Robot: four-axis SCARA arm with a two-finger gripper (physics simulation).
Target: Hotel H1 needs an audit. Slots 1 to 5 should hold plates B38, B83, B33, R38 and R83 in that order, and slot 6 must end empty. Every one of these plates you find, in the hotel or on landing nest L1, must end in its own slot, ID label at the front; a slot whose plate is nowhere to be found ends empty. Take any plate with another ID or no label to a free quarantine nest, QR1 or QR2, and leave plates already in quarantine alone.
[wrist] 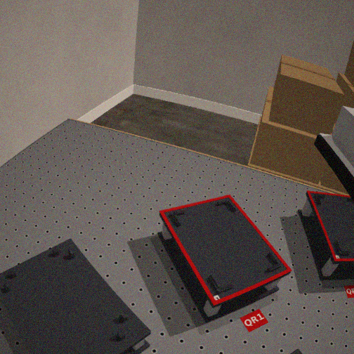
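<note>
A red-edged nest (222, 245) stands at the centre of the wrist view, with the red QR1 label (254, 320) in front of it. Its dark top is bare, with black corner brackets and no plate. A second red-edged nest (339, 222) is cut off by the right edge; its label (350, 291) shows only partly, its number out of view. The visible part of its top is bare. Part of my gripper (338, 150) shows at the right edge, above this nest; it is open, with nothing held. The hotel, nest L1 and the plates do not show.
A dark nest (67, 302) without a red edge stands at the lower left, its visible top bare. The perforated deck (125, 170) ends at a back edge. Cardboard boxes (305, 105) stand beyond it at the right, with walls behind. A dark corner shows at the bottom right.
</note>
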